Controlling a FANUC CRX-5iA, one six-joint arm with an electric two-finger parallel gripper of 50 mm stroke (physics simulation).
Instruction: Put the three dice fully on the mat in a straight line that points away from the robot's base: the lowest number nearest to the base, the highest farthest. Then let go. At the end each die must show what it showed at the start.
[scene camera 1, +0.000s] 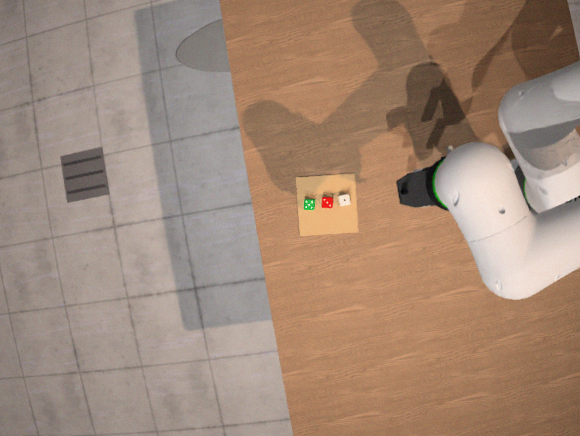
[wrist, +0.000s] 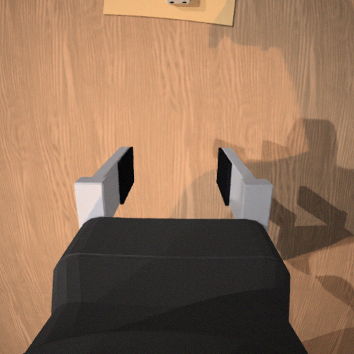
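Three dice stand apart in a nearly straight row on the tan square mat (scene camera 1: 327, 223) (wrist: 150, 11). The white die (scene camera 1: 344, 200) shows one on top and is on the side nearest the robot. A sliver of it (wrist: 179, 1) also shows at the top edge of the wrist view. The red die (scene camera 1: 327, 202) shows three and is in the middle. The green die (scene camera 1: 309, 204) shows five and is farthest from the robot. All three are fully on the mat. My gripper (scene camera 1: 400, 192) (wrist: 175, 164) is open and empty, over the table on the robot's side of the mat, apart from the dice.
The wooden table (scene camera 1: 400, 325) (wrist: 50, 100) bears the mat near its left edge in the scene view. The white arm (scene camera 1: 500, 225) reaches in from the right. Shadows of the arm fall over the table and the mat's upper part. Beyond the table edge is a tiled floor (scene camera 1: 100, 300).
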